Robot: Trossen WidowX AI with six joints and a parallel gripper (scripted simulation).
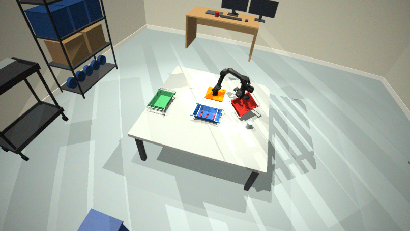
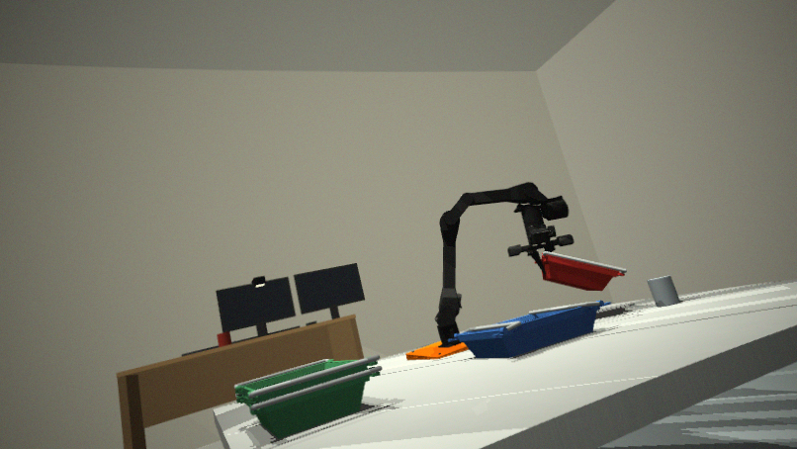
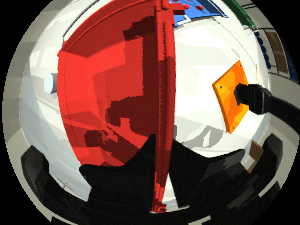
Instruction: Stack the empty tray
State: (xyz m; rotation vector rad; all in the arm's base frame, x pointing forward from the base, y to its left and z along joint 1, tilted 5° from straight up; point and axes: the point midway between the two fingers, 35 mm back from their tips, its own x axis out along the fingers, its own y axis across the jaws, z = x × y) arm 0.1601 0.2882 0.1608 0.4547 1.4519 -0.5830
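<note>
Right now my gripper tip is 60 mm to the right of the red tray, 50 mm short of it and 10 mm above it. Also, from my gripper tip: paper 610 mm to the right, 270 mm behind, 150 mm below; grey cup 230 mm ahead, 150 mm to the left, 110 mm below.
</note>
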